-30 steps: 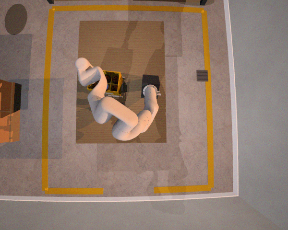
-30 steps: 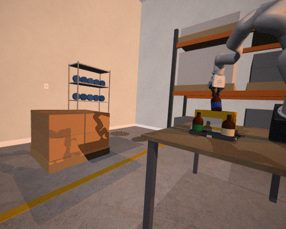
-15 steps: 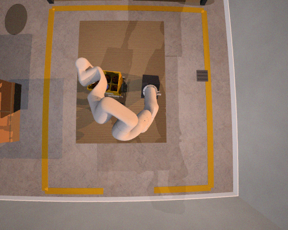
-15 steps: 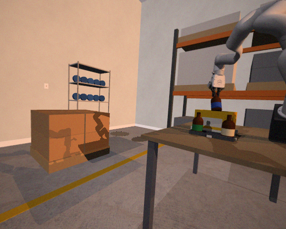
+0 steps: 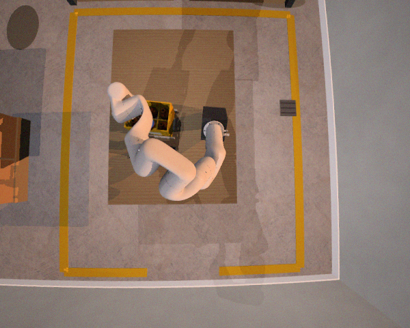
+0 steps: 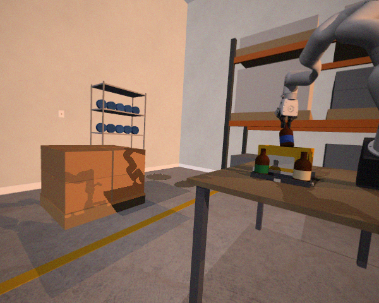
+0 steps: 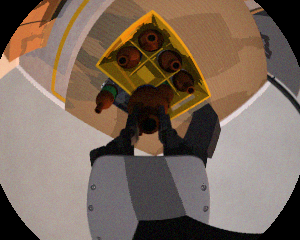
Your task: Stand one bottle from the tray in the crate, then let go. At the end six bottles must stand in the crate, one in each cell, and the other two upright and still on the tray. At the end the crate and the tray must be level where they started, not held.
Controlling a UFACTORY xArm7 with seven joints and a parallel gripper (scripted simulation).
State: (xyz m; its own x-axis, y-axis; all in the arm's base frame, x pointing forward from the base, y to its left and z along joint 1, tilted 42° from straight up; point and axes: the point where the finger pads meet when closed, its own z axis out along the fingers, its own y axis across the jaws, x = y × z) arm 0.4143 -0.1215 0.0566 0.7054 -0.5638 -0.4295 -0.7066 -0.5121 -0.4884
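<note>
Now: hand 220 mm above the yellow crate, 30 mm to the left of it and 10 mm past it. Round my hand: dark tray 300 mm below, 190 mm to the left, 30 mm behind.
</note>
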